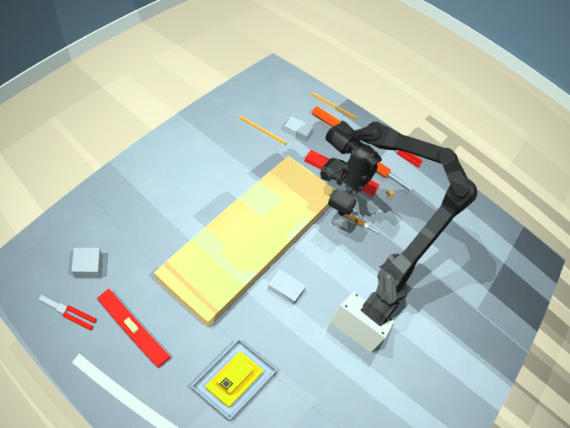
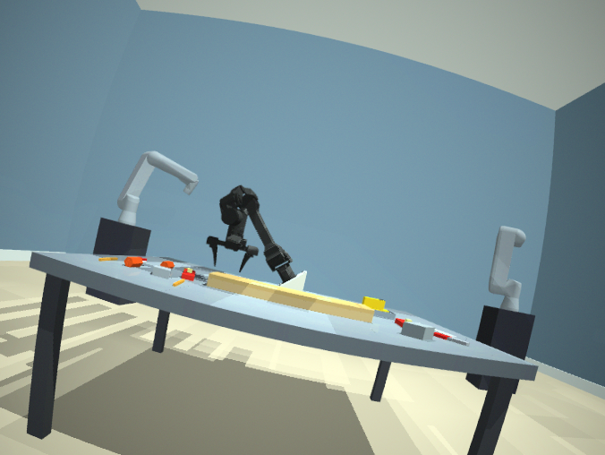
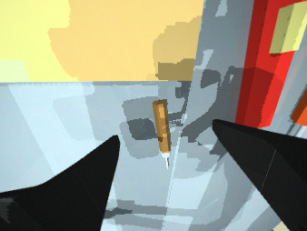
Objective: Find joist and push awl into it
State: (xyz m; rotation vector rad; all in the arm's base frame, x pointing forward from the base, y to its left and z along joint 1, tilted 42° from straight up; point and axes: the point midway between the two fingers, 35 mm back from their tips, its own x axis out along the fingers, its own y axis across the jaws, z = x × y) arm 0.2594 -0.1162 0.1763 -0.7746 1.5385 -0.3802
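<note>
My gripper tip is 6 cm past the awl, 2 cm to the left of it and 5 cm above it. From my gripper tip the other things lie so: small wooden cube (5 cm behind, 17 cm to the right, 4 cm below); then shallow grey tray (14 cm behind, 55 cm to the left, 4 cm below); then yellow stud finder (15 cm behind, 56 cm to the left).
</note>
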